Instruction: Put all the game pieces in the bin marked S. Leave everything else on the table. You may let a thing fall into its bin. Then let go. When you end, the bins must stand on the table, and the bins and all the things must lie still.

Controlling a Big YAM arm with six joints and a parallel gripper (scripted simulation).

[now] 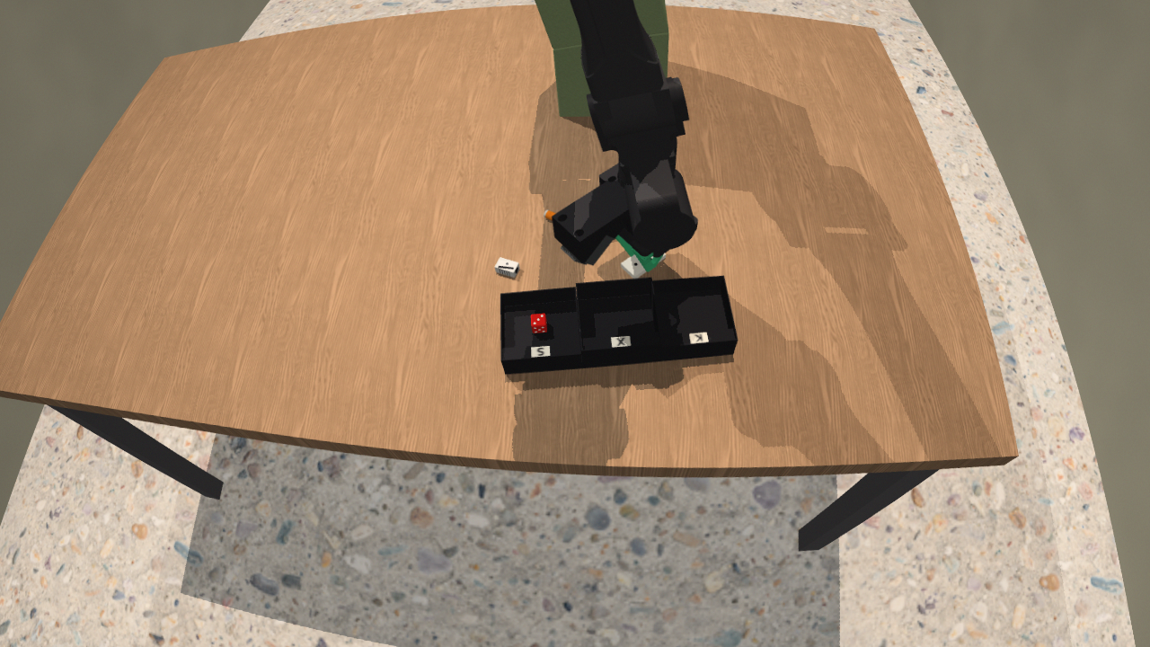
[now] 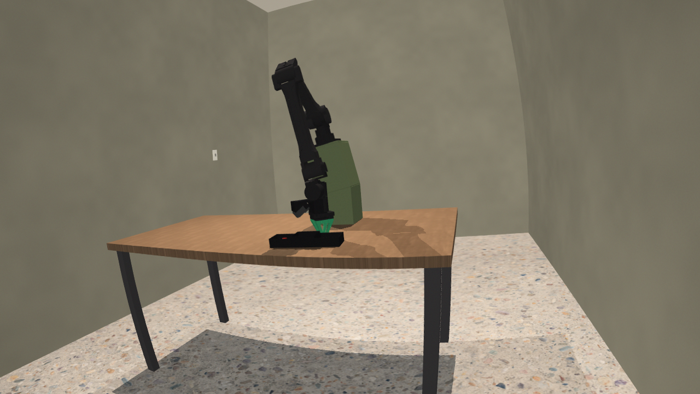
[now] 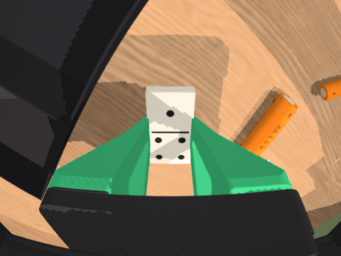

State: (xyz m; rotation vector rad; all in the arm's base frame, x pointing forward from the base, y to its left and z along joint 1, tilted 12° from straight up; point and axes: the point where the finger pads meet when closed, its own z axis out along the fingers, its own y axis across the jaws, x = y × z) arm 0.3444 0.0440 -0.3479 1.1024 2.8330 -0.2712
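Right now the white domino is right at my hand. Round my hand: red die 11 cm to the right, 11 cm ahead, 1 cm above; then black bin marked S 10 cm ahead, 2 cm to the right, 1 cm above; then orange cylinder 11 cm to the right, 5 cm behind.
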